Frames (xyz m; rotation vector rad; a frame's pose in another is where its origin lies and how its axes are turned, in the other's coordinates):
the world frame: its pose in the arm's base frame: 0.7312 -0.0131 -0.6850 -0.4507 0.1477 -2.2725
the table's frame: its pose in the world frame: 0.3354 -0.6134 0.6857 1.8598 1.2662 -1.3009
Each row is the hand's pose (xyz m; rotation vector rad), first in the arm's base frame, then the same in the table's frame.
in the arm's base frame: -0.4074 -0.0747 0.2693 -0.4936 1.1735 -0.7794
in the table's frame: 0.1186 0.7841 0.1118 2.2447 0.2541 -0.6949
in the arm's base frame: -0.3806 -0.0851 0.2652 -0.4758 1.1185 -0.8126
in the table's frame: 0.1229 0.7635 0.0919 2.2785 0.2459 -0.7547
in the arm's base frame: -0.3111 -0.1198 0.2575 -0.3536 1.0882 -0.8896
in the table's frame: 0.1341 0.7138 0.0327 2.4158 0.2165 -0.7528
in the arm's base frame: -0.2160 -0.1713 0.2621 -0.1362 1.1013 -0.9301
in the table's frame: 0.1369 0.6514 -0.0557 2.6017 0.1068 -0.6445
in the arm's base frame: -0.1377 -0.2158 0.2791 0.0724 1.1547 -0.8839
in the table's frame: 0.1278 0.6045 -0.1339 2.7159 -0.0585 -0.4627
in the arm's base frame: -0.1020 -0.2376 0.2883 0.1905 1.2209 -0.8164
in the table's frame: 0.1229 0.5841 -0.1712 2.7401 -0.1683 -0.3040
